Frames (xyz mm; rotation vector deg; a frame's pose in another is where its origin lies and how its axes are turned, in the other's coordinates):
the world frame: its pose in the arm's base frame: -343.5 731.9 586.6 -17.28 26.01 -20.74
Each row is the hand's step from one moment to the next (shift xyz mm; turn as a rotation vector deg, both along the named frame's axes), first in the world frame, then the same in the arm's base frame.
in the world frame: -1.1 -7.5 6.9 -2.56 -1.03 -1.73
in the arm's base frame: 0.3 -4.9 9.0 -3.24 -0.24 -0.17
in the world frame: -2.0 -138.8 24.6 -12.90 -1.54 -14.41
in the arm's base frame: -27.6 -118.2 71.8 -18.06 0.92 -7.02
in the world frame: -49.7 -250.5 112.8 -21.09 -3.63 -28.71
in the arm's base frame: -55.8 -181.0 205.1 -32.28 -0.53 -15.50
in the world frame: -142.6 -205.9 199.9 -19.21 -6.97 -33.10
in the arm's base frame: -80.2 -86.2 298.0 -33.69 -5.15 -18.75
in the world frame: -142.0 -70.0 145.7 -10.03 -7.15 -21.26
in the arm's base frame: -68.7 24.0 202.5 -20.43 -6.62 -11.93
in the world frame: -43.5 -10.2 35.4 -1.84 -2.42 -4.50
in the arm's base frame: -22.4 15.5 50.1 -4.33 -2.33 -2.30
